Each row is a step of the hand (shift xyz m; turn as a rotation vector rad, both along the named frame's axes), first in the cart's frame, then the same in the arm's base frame.
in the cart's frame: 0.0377 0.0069 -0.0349 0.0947 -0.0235 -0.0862
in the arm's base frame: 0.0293 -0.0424 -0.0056 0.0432 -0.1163 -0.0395
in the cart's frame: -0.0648 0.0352 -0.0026 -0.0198 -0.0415 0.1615
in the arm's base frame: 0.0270 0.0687 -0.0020 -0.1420 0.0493 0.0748
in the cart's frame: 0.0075 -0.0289 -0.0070 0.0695 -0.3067 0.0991
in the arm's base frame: -0.0159 -0.0160 -0.0208 -0.2894 -0.1161 -0.1073
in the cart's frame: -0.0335 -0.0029 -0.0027 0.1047 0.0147 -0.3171
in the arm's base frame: -0.0003 0.0299 -0.0156 0.2310 -0.1749 -0.1667
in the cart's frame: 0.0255 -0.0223 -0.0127 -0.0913 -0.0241 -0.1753
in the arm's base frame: -0.0072 -0.0326 -0.0139 0.1041 0.0347 -0.1662
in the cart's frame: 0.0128 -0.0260 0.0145 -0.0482 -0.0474 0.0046
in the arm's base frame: -0.0287 -0.0147 -0.0025 -0.0374 0.0344 -0.0448
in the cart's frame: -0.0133 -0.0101 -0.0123 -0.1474 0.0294 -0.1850
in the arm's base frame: 0.0012 0.0068 -0.0196 0.1492 0.0980 -0.1580
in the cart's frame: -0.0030 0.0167 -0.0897 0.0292 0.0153 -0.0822
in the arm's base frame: 0.0743 -0.0159 -0.0506 0.0682 -0.0444 -0.0350
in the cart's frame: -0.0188 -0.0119 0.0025 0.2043 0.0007 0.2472
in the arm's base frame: -0.0104 0.0152 -0.0127 -0.1705 -0.1278 0.2396
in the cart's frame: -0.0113 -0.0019 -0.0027 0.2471 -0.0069 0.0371
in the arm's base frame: 0.0005 0.0094 -0.0071 -0.0300 -0.2232 0.1085
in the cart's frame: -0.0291 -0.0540 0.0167 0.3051 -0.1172 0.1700
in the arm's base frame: -0.0505 0.0180 -0.0341 -0.2015 -0.2710 0.1472
